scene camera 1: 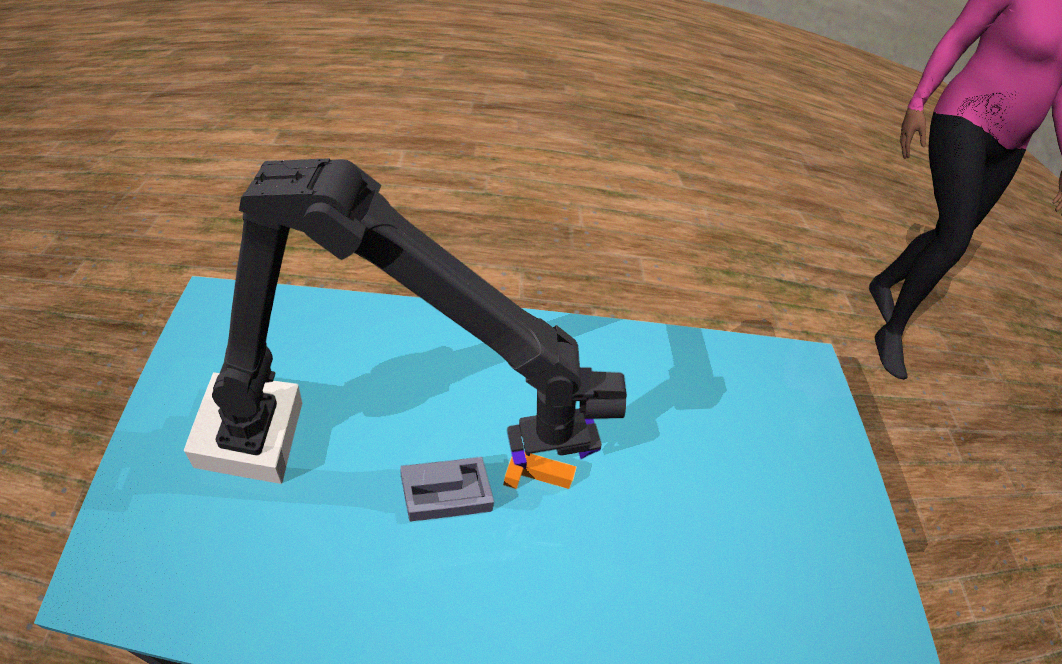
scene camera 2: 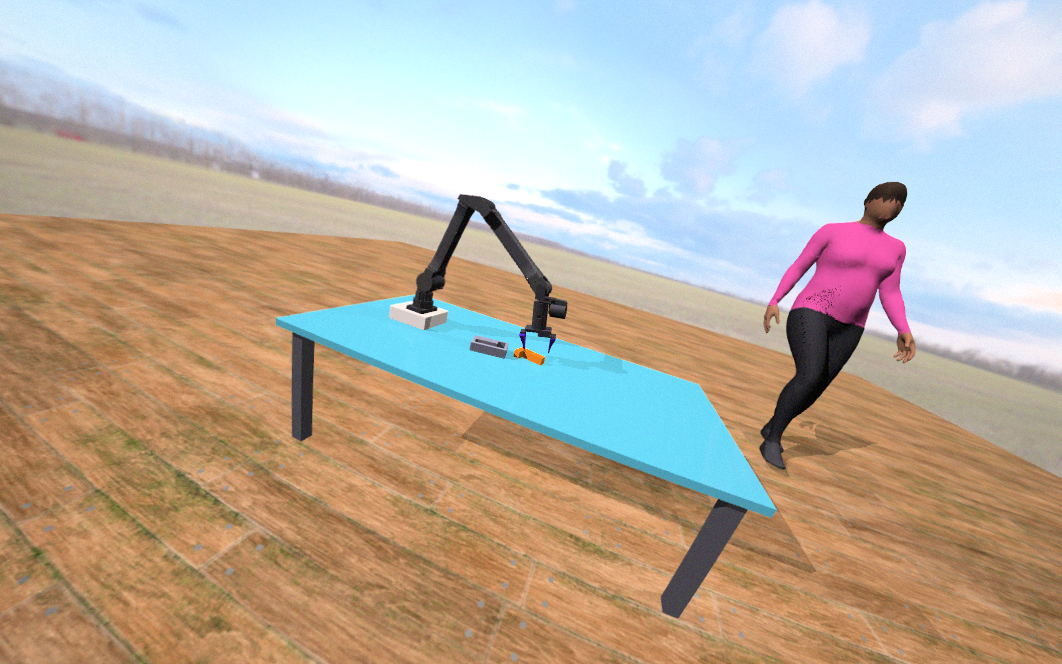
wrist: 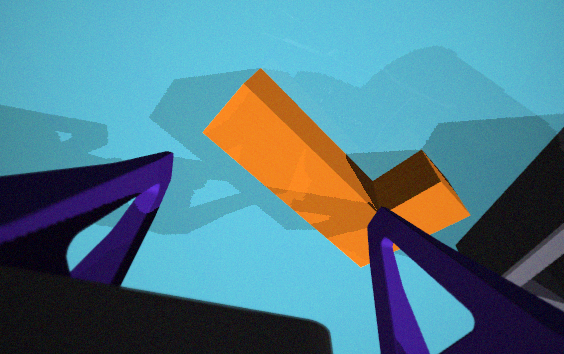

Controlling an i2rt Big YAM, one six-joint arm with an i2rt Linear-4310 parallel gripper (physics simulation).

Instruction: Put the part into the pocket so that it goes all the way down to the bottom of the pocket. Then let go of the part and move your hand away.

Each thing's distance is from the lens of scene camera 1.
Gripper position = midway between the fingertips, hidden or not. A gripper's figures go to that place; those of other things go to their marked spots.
my gripper point(scene camera 1: 552, 461): 105 cm
orange L-shaped block point(scene camera 1: 539, 468): 105 cm
